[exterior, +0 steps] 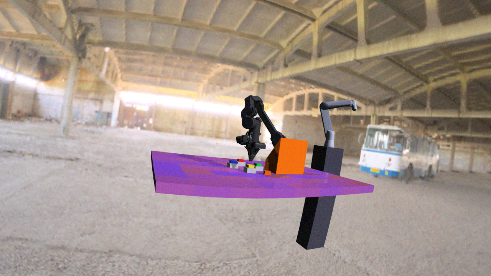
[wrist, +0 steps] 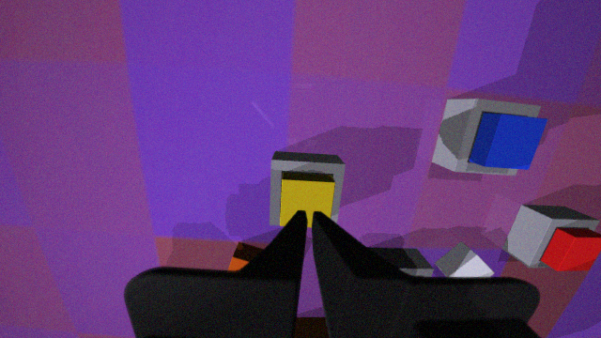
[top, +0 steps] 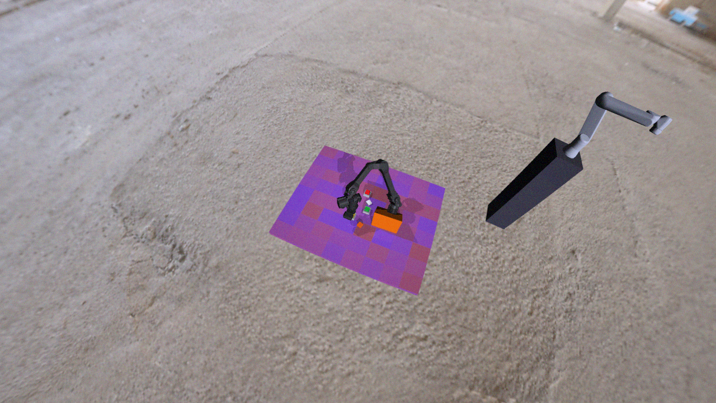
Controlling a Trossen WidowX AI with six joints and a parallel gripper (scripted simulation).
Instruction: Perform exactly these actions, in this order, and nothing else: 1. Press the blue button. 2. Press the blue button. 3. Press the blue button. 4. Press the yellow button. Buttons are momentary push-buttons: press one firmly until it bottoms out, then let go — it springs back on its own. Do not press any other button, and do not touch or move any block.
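Now: gripper tip 3 cm above the yellow button. The rest, counted from my gripper tip: green button: 9 cm to the right, 8 cm behind, 3 cm below; then small orange block: 8 cm behind, 5 cm below, 4 cm to the left; then blue button: 12 cm to the right, 5 cm ahead, 3 cm below.
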